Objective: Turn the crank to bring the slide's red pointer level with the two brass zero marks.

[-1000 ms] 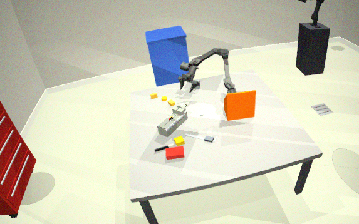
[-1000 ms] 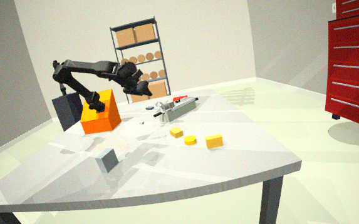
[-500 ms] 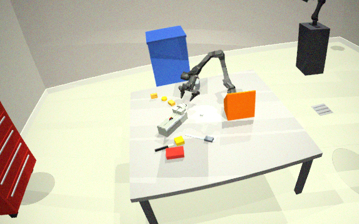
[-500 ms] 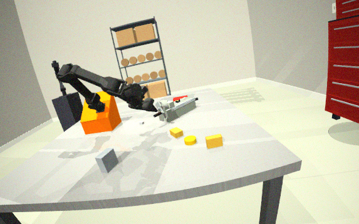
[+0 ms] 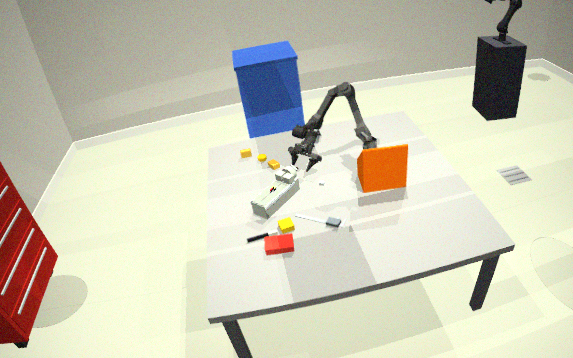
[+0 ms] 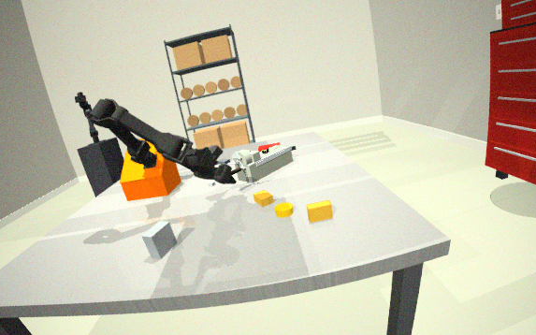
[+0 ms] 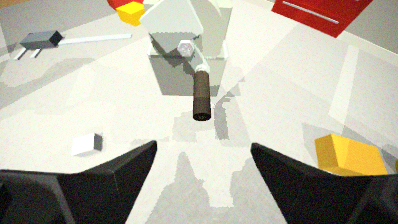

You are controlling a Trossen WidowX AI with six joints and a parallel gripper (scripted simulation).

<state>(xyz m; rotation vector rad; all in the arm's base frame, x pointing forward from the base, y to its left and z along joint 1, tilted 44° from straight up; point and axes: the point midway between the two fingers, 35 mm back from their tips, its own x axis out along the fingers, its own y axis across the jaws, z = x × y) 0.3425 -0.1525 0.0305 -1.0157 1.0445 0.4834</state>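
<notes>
Right now my gripper tip is 40 mm to the right of the dark brown crank handle, 30 mm short of it and 20 mm below it. The rest, counted from my gripper tip: yellow block: 380 mm to the left, 100 mm ahead, 30 mm below; grey cube: 340 mm to the right, 120 mm behind, 10 mm below; red pointer: 200 mm to the left, 150 mm ahead, 40 mm above.
</notes>
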